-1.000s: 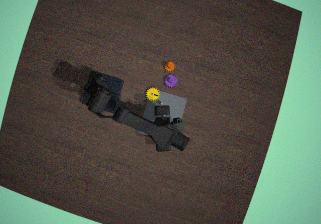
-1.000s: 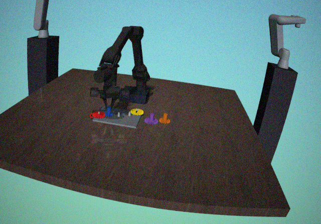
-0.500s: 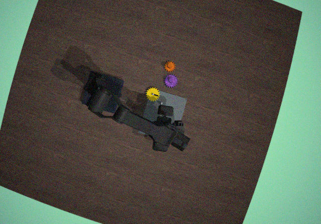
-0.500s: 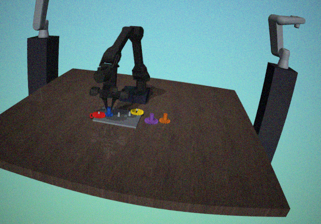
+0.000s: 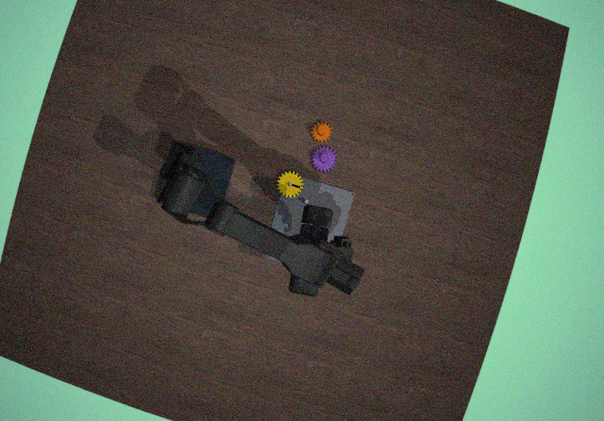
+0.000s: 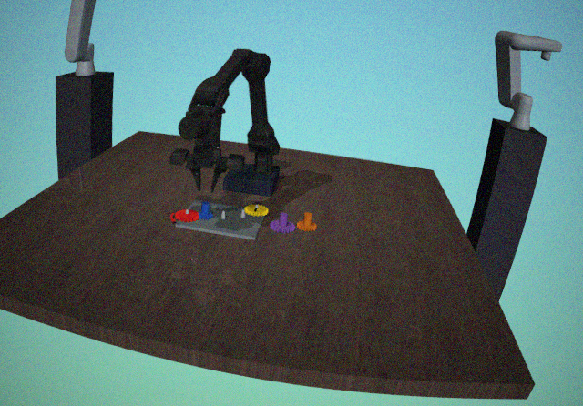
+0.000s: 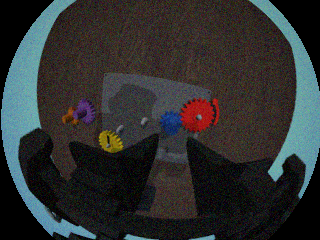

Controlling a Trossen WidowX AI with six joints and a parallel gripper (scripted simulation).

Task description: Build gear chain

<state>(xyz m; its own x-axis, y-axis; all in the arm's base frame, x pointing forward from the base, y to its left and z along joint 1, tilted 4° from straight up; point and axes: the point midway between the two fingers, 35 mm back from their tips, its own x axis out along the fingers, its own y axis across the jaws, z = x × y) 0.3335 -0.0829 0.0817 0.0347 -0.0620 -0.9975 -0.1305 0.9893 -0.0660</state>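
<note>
My gripper tip is now 60 mm above the blue gear. From my gripper tip the other things lie so: yellow gear (90 mm behind, 120 mm to the left, 70 mm below); then red gear (20 mm ahead, 40 mm to the right, 70 mm below); then purple gear (30 mm behind, 200 mm to the left, 70 mm below).
</note>
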